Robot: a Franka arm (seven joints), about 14 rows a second.
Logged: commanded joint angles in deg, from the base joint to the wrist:
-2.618, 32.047, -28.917, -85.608, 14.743, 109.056, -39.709
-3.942, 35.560, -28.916, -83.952, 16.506, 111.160, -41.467
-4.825, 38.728, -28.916, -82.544, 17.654, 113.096, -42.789
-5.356, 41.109, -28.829, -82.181, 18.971, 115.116, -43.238
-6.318, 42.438, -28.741, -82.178, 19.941, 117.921, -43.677
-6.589, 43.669, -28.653, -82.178, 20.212, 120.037, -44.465
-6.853, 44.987, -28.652, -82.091, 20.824, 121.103, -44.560
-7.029, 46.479, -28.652, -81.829, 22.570, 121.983, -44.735
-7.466, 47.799, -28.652, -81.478, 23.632, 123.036, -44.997
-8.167, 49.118, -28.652, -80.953, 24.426, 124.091, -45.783
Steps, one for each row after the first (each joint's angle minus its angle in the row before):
-1.324, 3.513, 0.001, 1.656, 1.763, 2.104, -1.758
-0.883, 3.168, 0.000, 1.408, 1.148, 1.936, -1.322
-0.531, 2.381, 0.087, 0.363, 1.317, 2.020, -0.449
-0.962, 1.329, 0.088, 0.003, 0.970, 2.805, -0.439
-0.271, 1.231, 0.088, 0.000, 0.271, 2.116, -0.788
-0.264, 1.318, 0.001, 0.087, 0.612, 1.066, -0.095
-0.176, 1.492, 0.000, 0.262, 1.746, 0.880, -0.175
-0.437, 1.320, 0.000, 0.351, 1.062, 1.053, -0.262
-0.701, 1.319, 0.000, 0.525, 0.794, 1.055, -0.786

